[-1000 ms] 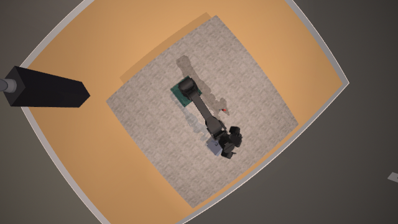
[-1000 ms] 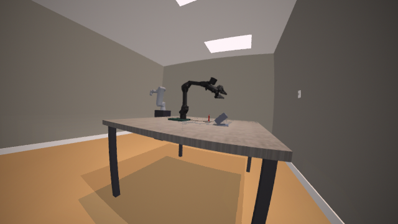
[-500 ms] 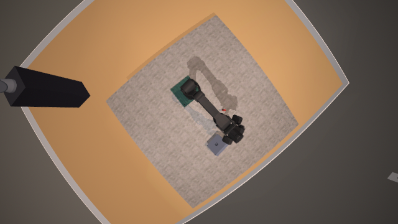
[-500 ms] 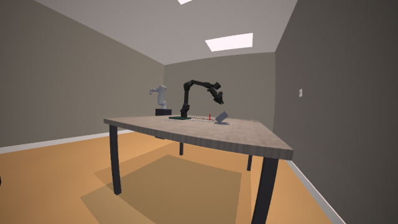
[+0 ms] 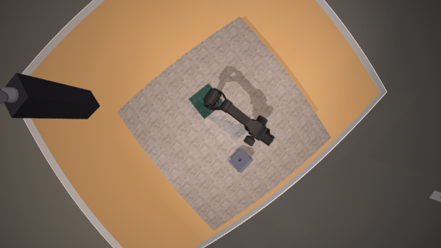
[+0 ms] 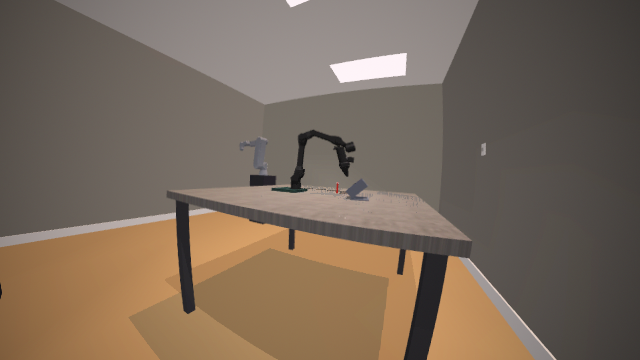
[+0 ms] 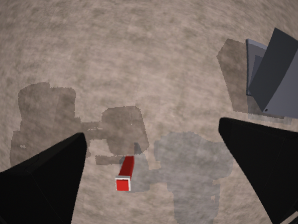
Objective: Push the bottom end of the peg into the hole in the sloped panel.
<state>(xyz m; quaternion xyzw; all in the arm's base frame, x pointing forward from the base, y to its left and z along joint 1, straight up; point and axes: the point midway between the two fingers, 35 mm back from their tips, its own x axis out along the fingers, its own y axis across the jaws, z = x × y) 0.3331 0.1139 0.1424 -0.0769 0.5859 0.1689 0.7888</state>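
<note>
The red peg lies 70 mm below my gripper tip, 70 mm behind it and 10 mm to the left of it. The rest, counted from my gripper tip: sloped panel: 200 mm to the right, 120 mm ahead, 60 mm below.
</note>
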